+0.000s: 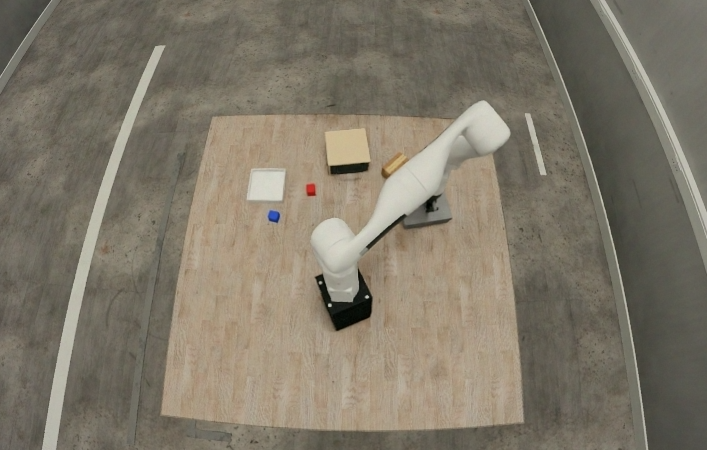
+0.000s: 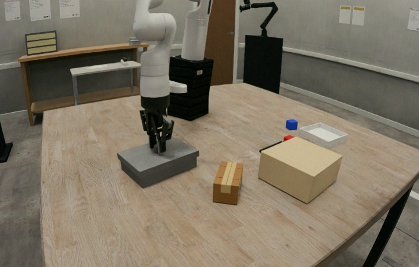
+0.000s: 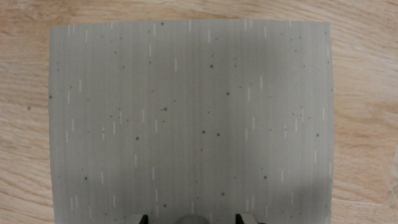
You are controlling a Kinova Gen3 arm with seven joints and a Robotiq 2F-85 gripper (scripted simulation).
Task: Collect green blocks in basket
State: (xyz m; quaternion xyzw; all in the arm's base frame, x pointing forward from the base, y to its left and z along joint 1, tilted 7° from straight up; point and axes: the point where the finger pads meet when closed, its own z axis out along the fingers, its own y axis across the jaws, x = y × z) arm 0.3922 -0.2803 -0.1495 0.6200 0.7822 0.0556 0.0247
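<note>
Right now my hand is 3 cm above the lid. Also, from my hand: small cardboard box: 18 cm ahead, 11 cm to the left, 4 cm below; then grey metal box: 5 cm below; then drawer: 31 cm to the left, 22 cm ahead, 4 cm below.
</note>
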